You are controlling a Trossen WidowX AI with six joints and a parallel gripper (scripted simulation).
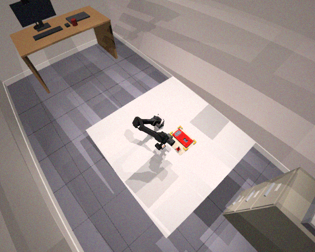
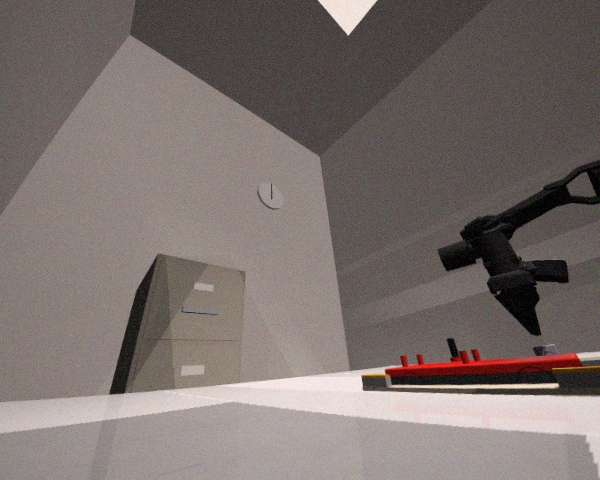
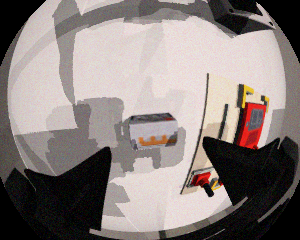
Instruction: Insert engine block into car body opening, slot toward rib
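The engine block lies 40 mm below my gripper tip.
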